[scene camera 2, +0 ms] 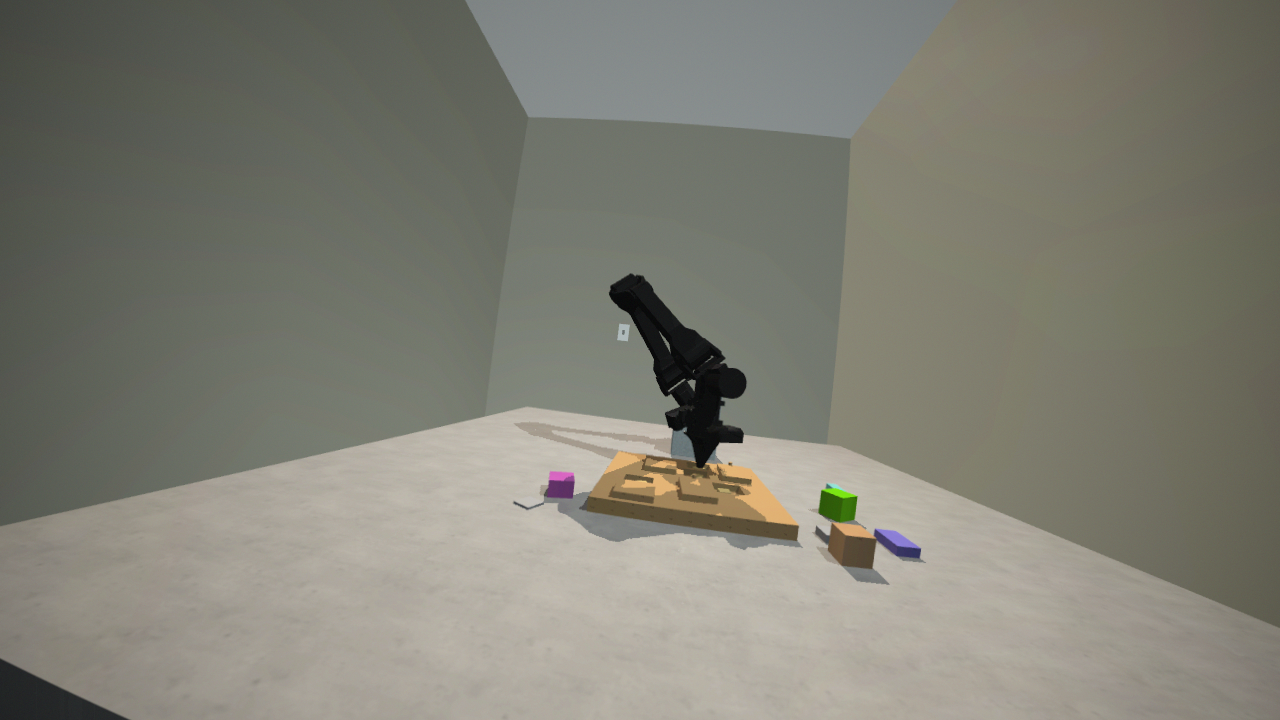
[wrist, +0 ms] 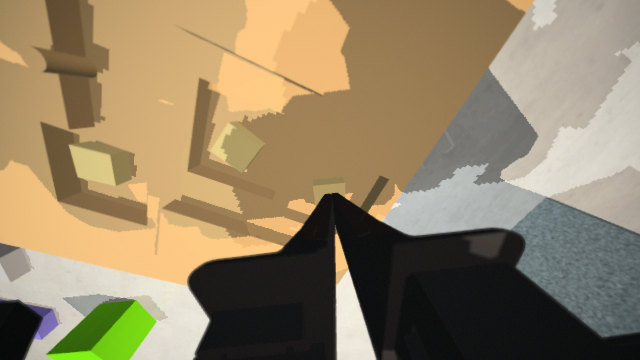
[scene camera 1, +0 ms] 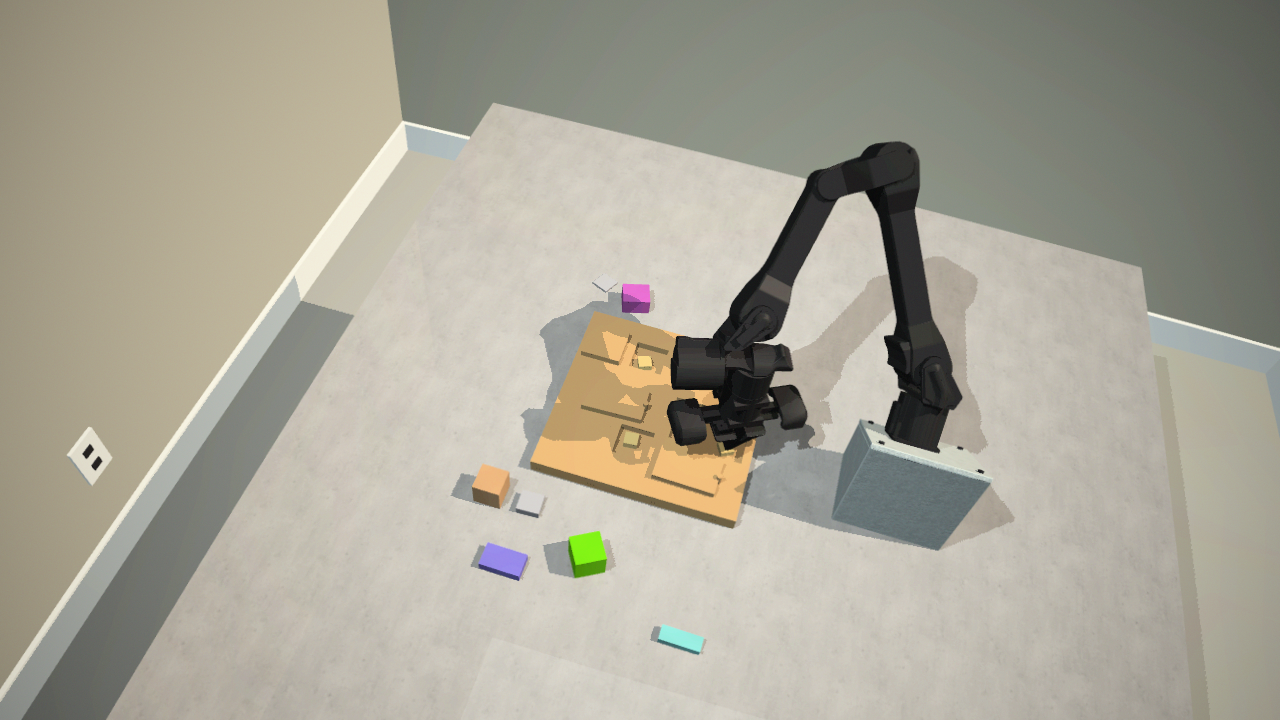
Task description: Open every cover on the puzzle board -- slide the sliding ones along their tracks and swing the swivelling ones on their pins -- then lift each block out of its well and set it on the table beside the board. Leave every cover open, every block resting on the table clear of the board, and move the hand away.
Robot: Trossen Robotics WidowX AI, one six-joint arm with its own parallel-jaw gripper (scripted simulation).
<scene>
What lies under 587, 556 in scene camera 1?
A green cube.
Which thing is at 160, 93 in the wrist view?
A tan puzzle board.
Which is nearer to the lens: the purple block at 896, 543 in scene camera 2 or the brown cube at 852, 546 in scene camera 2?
The brown cube.
</scene>
